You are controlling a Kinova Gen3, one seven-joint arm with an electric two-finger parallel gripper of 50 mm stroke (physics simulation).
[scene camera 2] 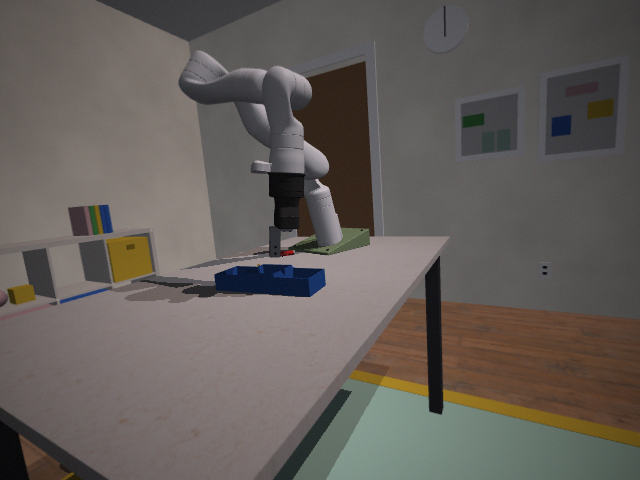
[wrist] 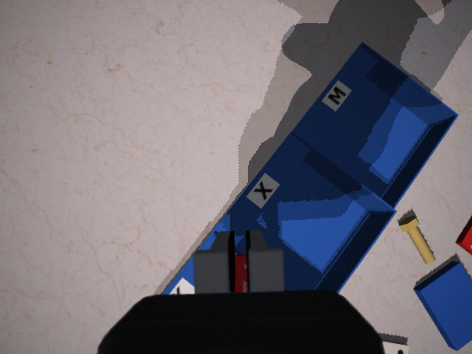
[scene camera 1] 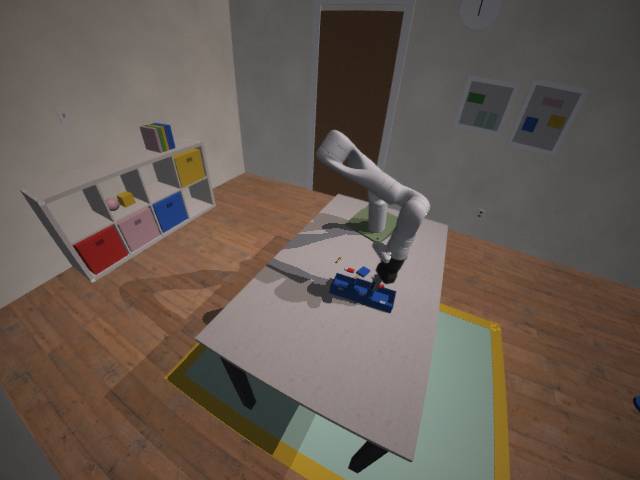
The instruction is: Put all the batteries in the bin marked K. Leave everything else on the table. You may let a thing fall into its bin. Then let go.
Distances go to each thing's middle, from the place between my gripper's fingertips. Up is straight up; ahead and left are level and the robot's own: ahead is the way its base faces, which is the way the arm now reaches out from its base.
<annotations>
My hand is 1 cm past the blue three-part tray [scene camera 2: 275, 279], 4 cm to the left of it and 6 cm above it.
</annotations>
